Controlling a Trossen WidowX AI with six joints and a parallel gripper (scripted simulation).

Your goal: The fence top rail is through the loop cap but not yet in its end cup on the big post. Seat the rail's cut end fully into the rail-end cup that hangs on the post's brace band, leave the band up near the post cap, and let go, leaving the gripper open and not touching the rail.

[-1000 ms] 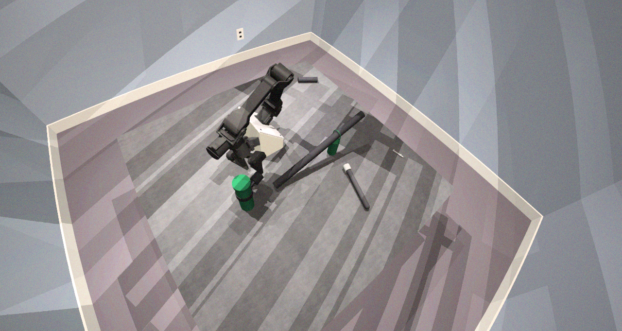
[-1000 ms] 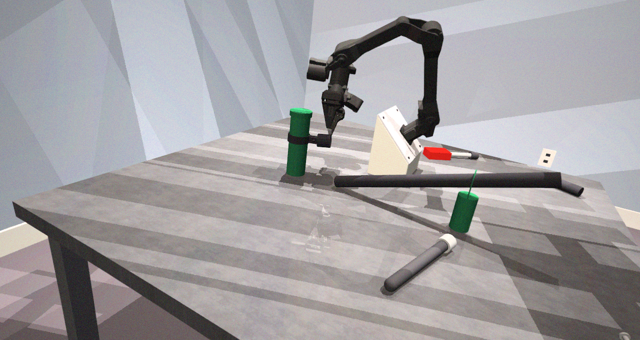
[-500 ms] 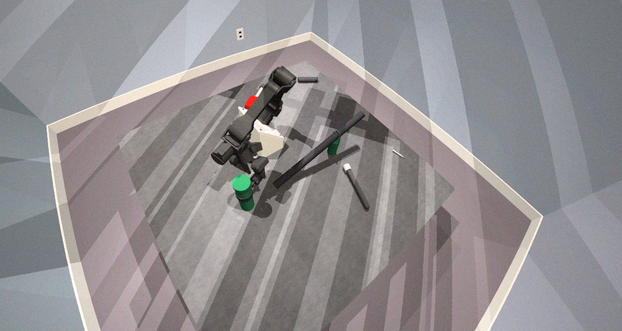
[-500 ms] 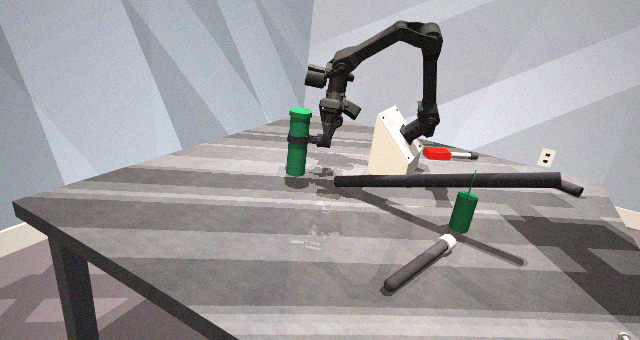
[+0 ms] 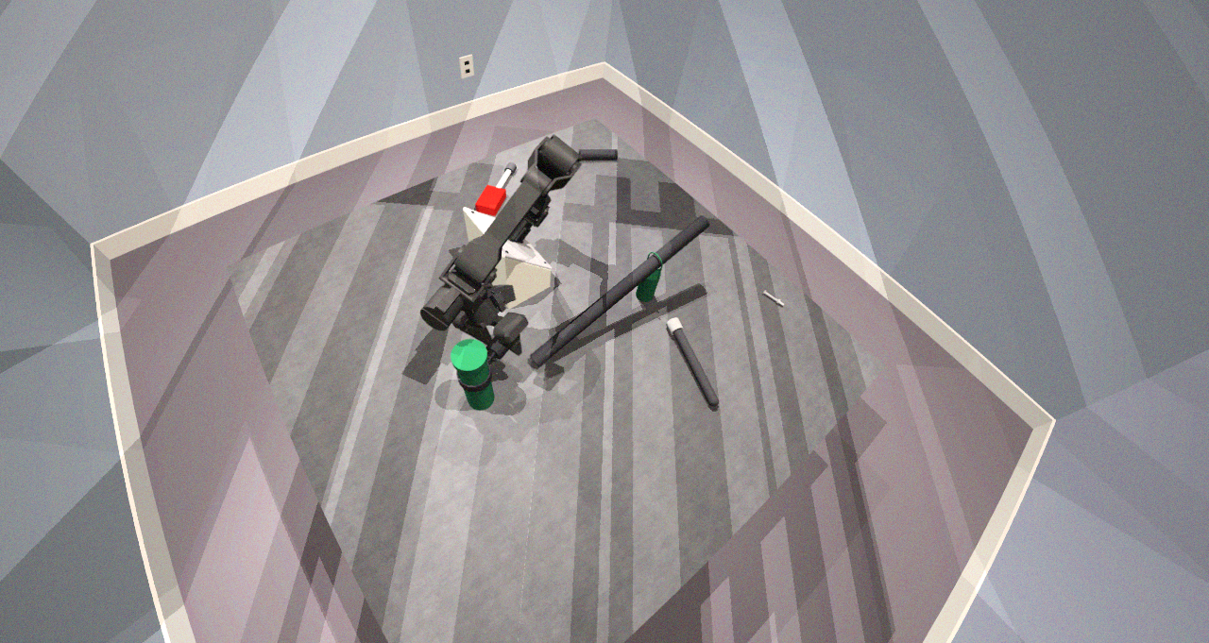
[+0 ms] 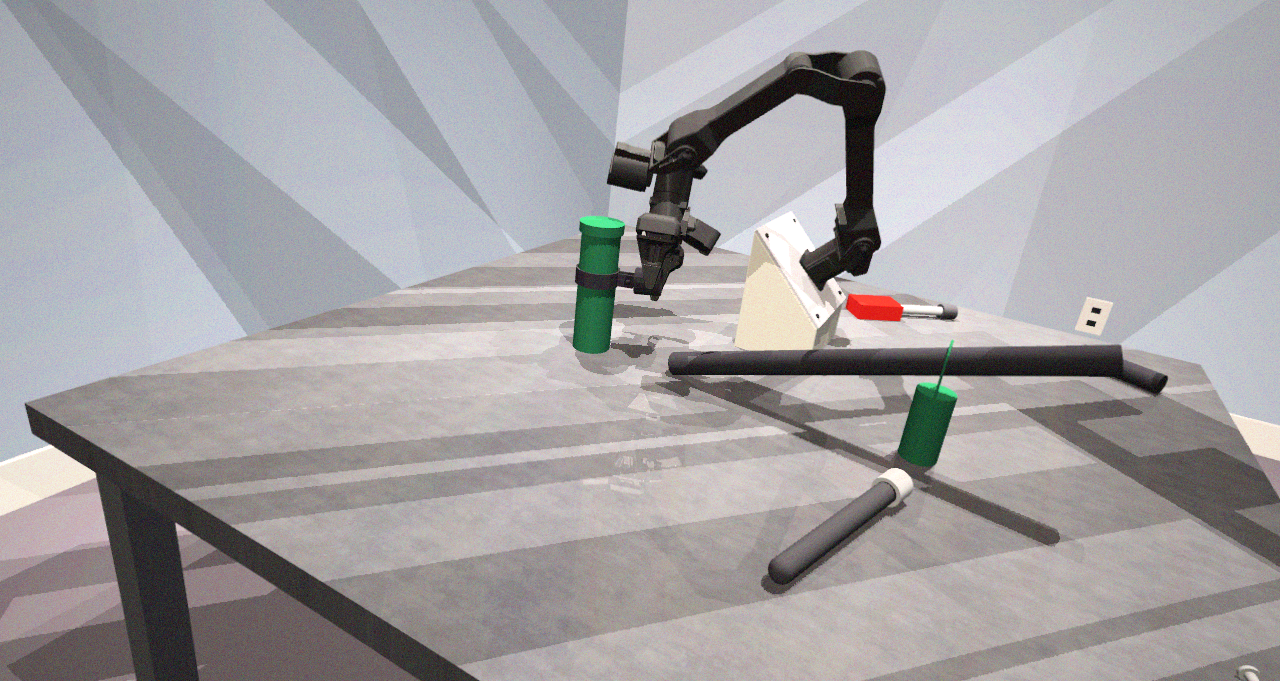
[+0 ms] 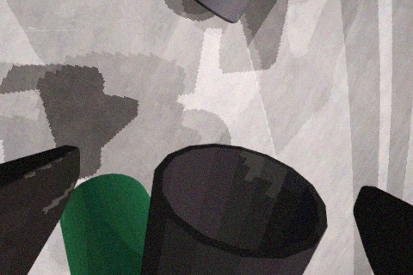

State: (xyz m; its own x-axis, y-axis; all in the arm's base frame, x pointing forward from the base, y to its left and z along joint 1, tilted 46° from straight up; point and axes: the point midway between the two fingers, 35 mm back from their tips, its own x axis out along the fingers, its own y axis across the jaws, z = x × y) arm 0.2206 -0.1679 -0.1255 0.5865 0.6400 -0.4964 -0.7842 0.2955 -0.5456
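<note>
The rail-end cup lies 20 mm to the right of my gripper tip and 20 mm above it. The rest, counted from my gripper tip: red-handled tool (510 mm behind, 380 mm to the left, 90 mm below); green loop (70 mm ahead, 410 mm to the left); pin (320 mm ahead, 680 mm to the left, 100 mm below).
</note>
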